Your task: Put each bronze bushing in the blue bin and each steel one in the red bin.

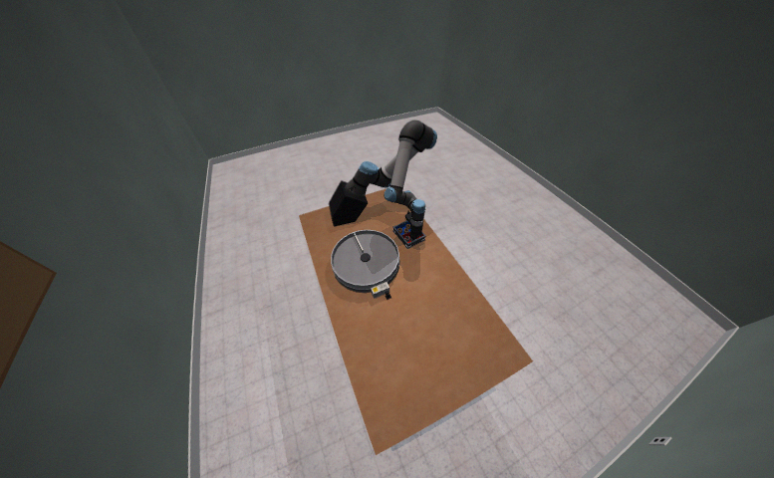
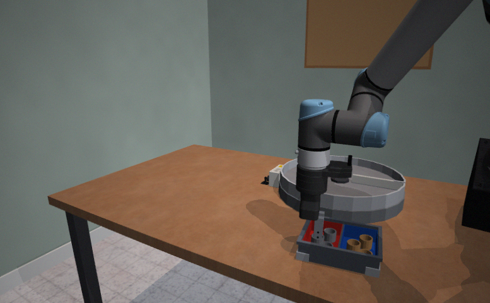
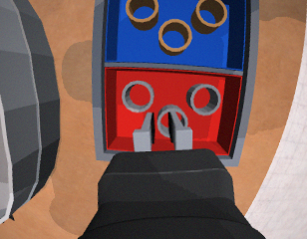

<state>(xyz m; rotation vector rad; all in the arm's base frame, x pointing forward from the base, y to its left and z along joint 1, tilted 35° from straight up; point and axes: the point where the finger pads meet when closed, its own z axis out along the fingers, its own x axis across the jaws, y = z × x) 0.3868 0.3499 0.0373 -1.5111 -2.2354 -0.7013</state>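
Right now the bin is 6 cm behind my hand, 1 cm to the right of it and 1 cm below it. Also, from my hand: grey turntable: 34 cm to the right, 8 cm ahead, 1 cm above.
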